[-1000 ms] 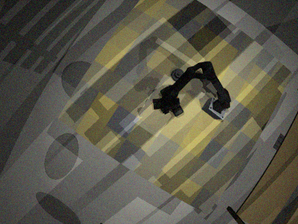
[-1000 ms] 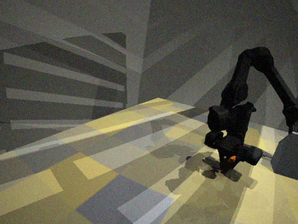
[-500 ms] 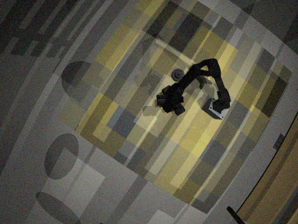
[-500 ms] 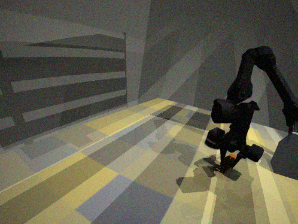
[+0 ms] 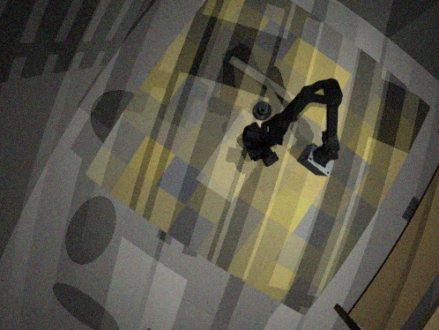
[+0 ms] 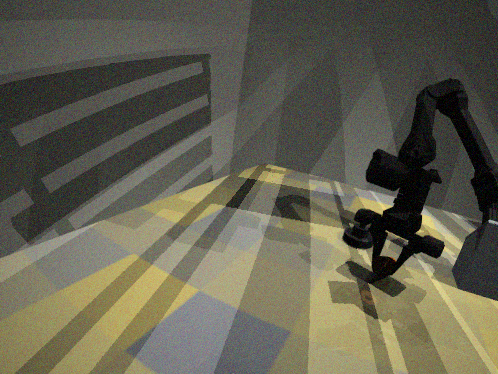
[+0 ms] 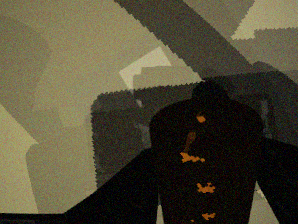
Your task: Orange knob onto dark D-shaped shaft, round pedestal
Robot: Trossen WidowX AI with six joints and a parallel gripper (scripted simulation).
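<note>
My gripper tip is 170 mm to the left of the round dark pedestal, 50 mm short of it and 10 mm below it. Also, from my gripper tip: orange knob: 10 mm to the right, 10 mm behind.
</note>
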